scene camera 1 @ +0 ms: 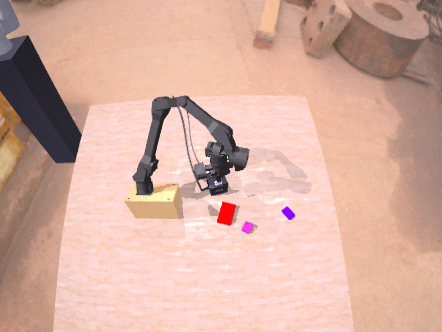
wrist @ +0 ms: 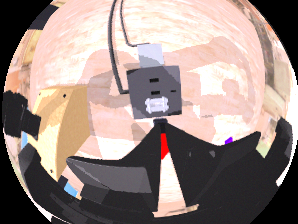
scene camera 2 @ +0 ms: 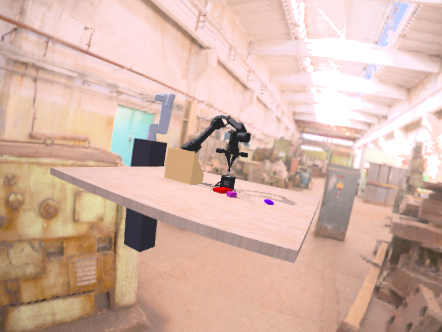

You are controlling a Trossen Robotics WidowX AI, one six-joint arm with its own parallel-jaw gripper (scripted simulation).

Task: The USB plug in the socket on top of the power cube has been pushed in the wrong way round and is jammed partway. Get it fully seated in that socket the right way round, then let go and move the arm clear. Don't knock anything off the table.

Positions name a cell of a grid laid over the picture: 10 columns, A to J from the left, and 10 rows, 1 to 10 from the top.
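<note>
There is a USB plug here, and my gripper (wrist: F6) carries the USB plug.
</note>
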